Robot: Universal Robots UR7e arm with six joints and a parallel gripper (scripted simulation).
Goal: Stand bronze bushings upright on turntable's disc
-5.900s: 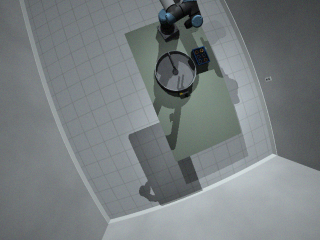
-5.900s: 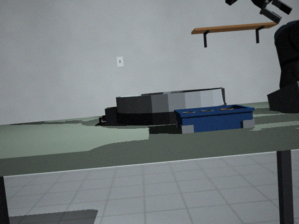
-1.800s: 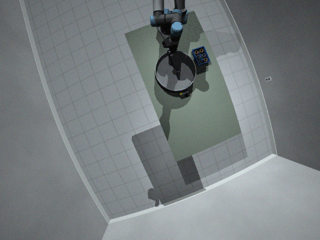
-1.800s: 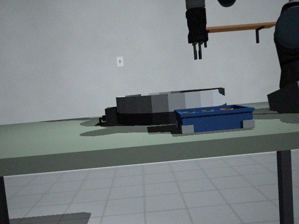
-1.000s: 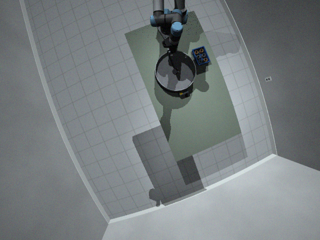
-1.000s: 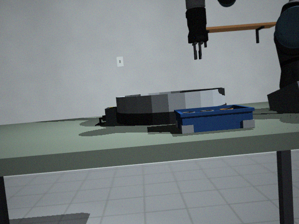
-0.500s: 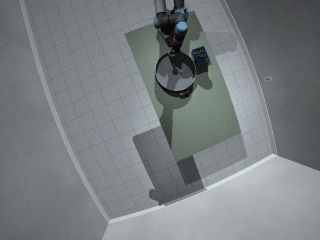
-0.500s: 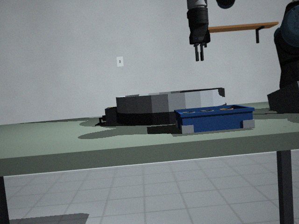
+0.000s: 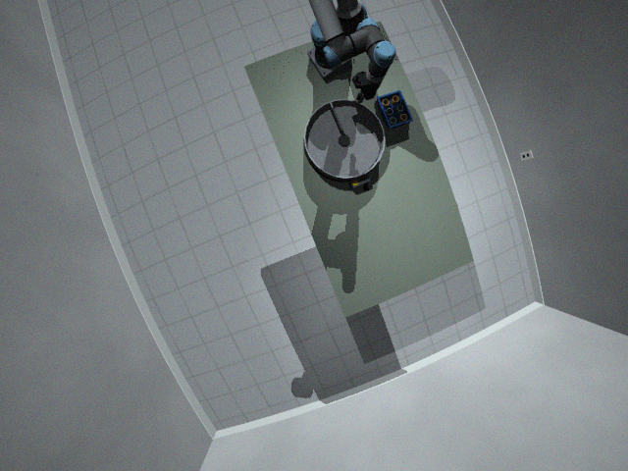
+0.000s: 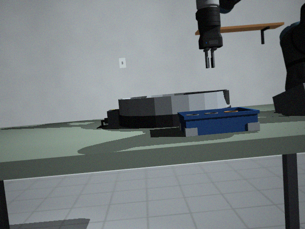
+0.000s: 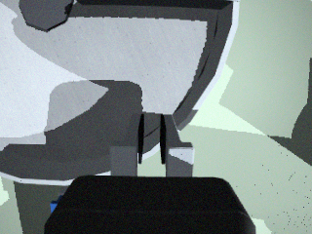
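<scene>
The crate lies 1 cm ahead of my hand, 24 cm to the left of it and 17 cm below it. From my hand the other things lie so: turntable disc: 14 cm ahead, 9 cm to the right, 15 cm below.
</scene>
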